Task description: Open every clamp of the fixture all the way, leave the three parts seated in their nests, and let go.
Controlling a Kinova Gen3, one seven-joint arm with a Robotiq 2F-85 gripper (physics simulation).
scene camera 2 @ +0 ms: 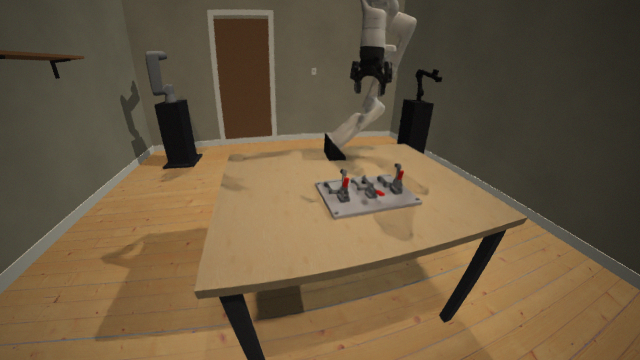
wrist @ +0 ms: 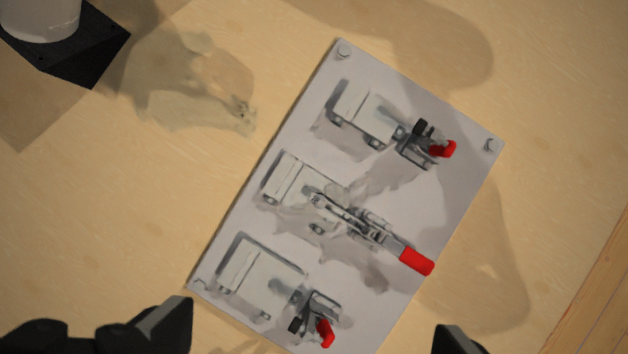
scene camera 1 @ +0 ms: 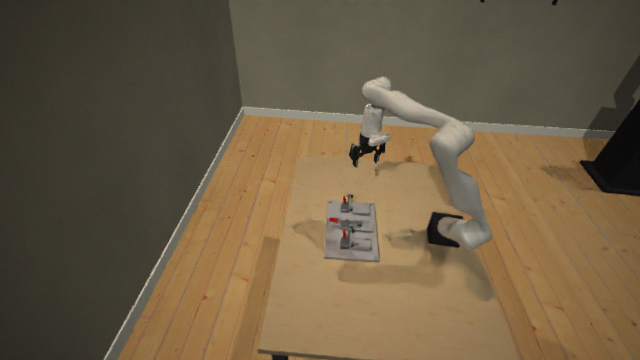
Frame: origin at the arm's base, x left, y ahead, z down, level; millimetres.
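Where they show: gripper, between the fingertips: (scene camera 2: 368,94) (wrist: 312,339) (scene camera 1: 365,164); arm's base, origin of its link: (scene camera 2: 333,143) (wrist: 40,19) (scene camera 1: 448,227).
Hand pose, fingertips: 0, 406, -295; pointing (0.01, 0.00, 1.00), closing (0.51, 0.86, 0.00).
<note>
Each offset is from my fingertips to the top centre of the thing, as dx, dy, dz. "spot": to the spot under its first point. Level surfaces: height alone.
The grey fixture plate {+29, +21, +352} (scene camera 1: 351,255) (scene camera 2: 367,207) (wrist: 425,200) lies on the table. Its middle clamp {spot: +41, +49, +330} (scene camera 1: 345,225) (scene camera 2: 370,192) (wrist: 362,225) has its red handle low and outward, and its arm lies over the middle part {+24, -32, +336} (wrist: 287,181). The clamp at the end by the lower edge of the wrist view (scene camera 1: 345,206) (scene camera 2: 343,194) (wrist: 320,307) and the clamp at the opposite end {spot: +151, +40, +324} (scene camera 1: 345,243) (scene camera 2: 396,187) (wrist: 415,150) have red handles and arms raised. Their parts {spot: -85, -21, +331} (wrist: 257,277) {spot: +134, -32, +326} (wrist: 367,112) sit in their nests. My gripper (scene camera 1: 365,163) (scene camera 2: 370,93) (wrist: 312,325) is open and empty, high above the table.
The wooden table {dz +367} (scene camera 1: 400,315) (scene camera 2: 280,240) (wrist: 125,210) bears the fixture and the arm's black base (scene camera 1: 437,231) (scene camera 2: 334,149) (wrist: 95,55). Black pedestals (scene camera 2: 175,132) (scene camera 2: 415,120) with other arms stand behind the table. A wall shelf (scene camera 2: 40,55) is at the left in scene camera 2.
</note>
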